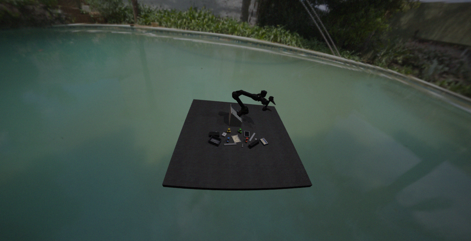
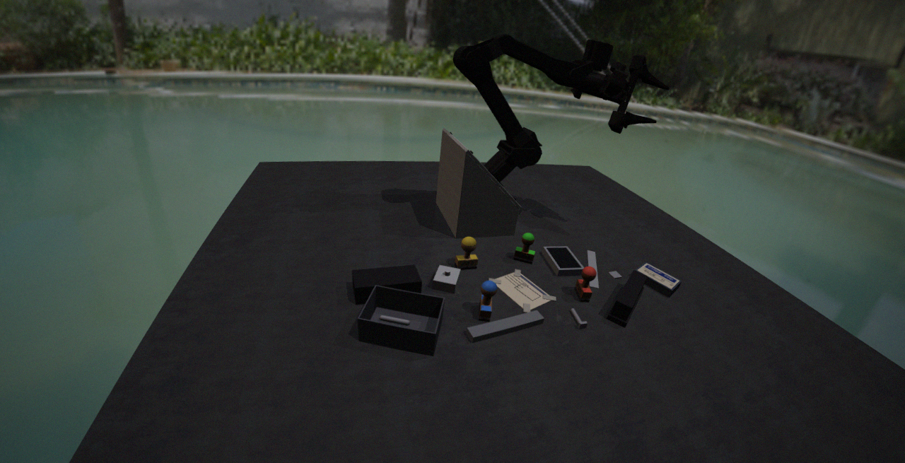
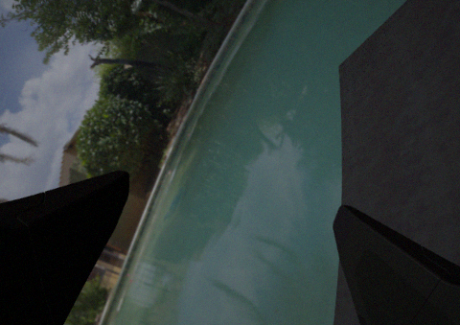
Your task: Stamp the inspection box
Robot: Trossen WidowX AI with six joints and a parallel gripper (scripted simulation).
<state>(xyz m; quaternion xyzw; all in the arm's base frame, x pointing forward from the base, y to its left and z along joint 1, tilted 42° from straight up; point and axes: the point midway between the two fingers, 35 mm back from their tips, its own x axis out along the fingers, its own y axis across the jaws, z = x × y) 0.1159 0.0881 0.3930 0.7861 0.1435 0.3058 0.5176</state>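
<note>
My gripper tip is 70 mm short of the green stamp, 330 mm to the left of it and 330 mm above it. From my gripper tip the other things lie so: strip 120 mm ahead, 180 mm to the right, 350 mm below; ink pad 90 mm ahead, 250 mm to the right, 340 mm below; labelled box 190 mm ahead, 60 mm to the right, 330 mm below.
</note>
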